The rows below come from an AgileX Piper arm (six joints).
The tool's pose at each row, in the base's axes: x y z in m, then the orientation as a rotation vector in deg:
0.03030 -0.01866 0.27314 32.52 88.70 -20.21
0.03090 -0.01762 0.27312 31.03 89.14 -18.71
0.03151 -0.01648 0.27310 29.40 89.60 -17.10
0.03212 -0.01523 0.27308 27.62 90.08 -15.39
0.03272 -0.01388 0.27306 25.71 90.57 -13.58
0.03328 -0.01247 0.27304 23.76 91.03 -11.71
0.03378 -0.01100 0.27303 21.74 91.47 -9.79
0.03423 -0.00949 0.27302 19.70 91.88 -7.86
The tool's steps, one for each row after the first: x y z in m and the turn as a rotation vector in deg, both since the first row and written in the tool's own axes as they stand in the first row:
0.00017 0.00119 -0.00007 -1.90 0.24 -0.09
0.00035 0.00246 -0.00018 -3.97 0.50 -0.20
0.00055 0.00383 -0.00036 -6.18 0.78 -0.35
0.00076 0.00527 -0.00060 -8.54 1.08 -0.52
0.00098 0.00674 -0.00091 -10.96 1.39 -0.68
0.00120 0.00823 -0.00129 -13.45 1.70 -0.85
0.00142 0.00972 -0.00175 -15.95 2.01 -1.03

